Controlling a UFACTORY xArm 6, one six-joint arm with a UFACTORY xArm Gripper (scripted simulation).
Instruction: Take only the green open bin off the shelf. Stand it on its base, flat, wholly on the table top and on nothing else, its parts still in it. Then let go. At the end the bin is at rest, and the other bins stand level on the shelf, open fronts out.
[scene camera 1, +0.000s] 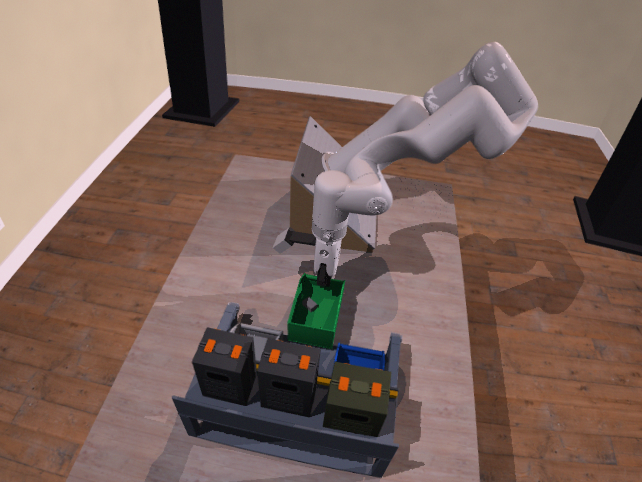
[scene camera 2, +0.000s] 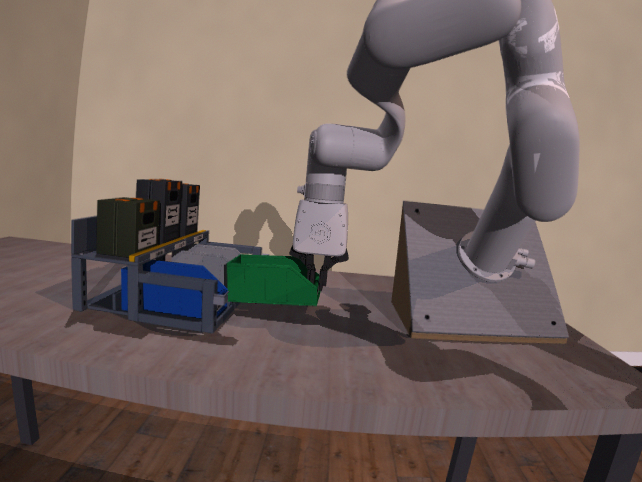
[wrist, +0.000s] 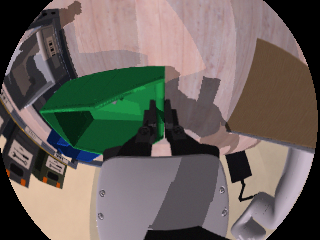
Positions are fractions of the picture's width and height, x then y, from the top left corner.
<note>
In view: my gripper (scene camera 2: 0.49, 0.60), a green open bin (scene camera 2: 0.42, 0.58), a blue bin (scene camera 2: 0.28, 0.63) and an olive box (scene camera 1: 0.56, 0.84).
The green open bin also shows in scene camera 1 (scene camera 1: 0.51, 0.62) and in the wrist view (wrist: 0.28, 0.54). The blue bin also shows in scene camera 1 (scene camera 1: 0.56, 0.74). The olive box also shows in scene camera 2 (scene camera 2: 0.20, 0.47) and in the wrist view (wrist: 0.15, 0.71).
</note>
